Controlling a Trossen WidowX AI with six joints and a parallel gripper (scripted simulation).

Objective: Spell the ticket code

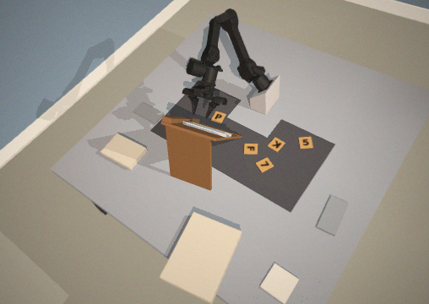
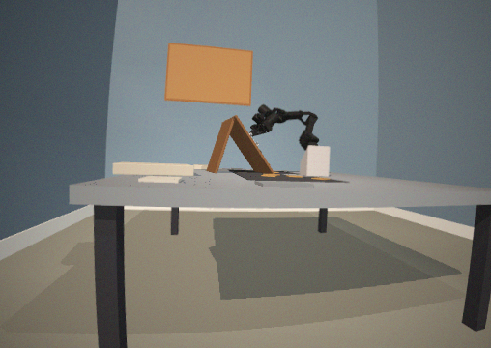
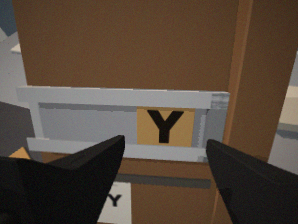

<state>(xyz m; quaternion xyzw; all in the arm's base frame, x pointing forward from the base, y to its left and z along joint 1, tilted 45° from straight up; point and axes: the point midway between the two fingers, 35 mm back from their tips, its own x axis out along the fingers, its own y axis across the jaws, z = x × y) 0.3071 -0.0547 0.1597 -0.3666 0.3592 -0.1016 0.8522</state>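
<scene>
Now: gripper tip 3 cm short of the y tile and 3 cm above it. Round my gripper tip: white ticket 12 cm below, 7 cm to the left, 4 cm behind; p tile 20 cm below, 15 cm behind, 2 cm to the right; dark mat 20 cm below, 13 cm to the left, 12 cm behind.
</scene>
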